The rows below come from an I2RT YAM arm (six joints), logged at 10 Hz.
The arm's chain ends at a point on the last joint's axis. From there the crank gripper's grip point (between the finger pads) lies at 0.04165 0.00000 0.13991 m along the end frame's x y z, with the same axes.
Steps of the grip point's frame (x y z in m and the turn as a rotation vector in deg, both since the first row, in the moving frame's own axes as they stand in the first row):
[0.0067 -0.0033 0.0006 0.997 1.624 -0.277]
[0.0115 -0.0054 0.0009 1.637 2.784 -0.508]
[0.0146 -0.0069 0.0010 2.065 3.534 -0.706]
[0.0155 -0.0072 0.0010 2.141 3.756 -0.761]
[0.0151 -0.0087 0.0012 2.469 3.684 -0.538]
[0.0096 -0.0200 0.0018 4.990 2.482 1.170]
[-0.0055 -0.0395 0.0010 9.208 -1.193 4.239]
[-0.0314 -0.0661 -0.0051 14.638 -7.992 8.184]
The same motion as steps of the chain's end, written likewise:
[0.0028 -0.0007 0.0019 0.997 1.624 -0.277]
[0.0048 -0.0010 0.0032 1.637 2.784 -0.508]
[0.0061 -0.0013 0.0039 2.065 3.534 -0.706]
[0.0065 -0.0014 0.0041 2.141 3.756 -0.761]
[0.0062 -0.0023 0.0043 2.469 3.684 -0.538]
[0.0035 -0.0088 0.0042 4.990 2.482 1.170]
[-0.0033 -0.0200 0.0017 9.208 -1.193 4.239]
[-0.0139 -0.0347 -0.0057 14.638 -7.992 8.184]

